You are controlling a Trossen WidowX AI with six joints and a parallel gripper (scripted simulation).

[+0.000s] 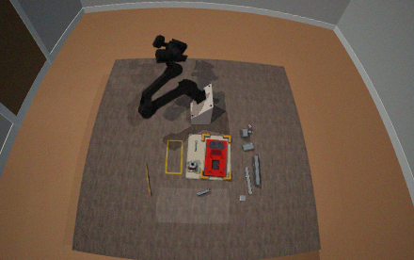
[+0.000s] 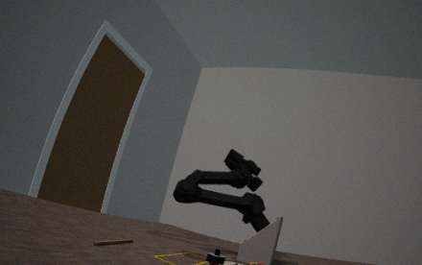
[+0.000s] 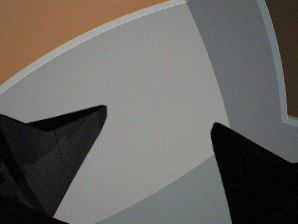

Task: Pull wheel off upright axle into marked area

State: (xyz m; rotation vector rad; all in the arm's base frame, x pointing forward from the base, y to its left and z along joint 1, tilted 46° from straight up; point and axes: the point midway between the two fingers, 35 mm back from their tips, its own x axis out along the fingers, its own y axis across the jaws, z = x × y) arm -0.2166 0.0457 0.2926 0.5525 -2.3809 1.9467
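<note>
Right now the grey wheel is 61 cm ahead of my gripper tip, 13 cm to the left of it and 31 cm below it.
</note>
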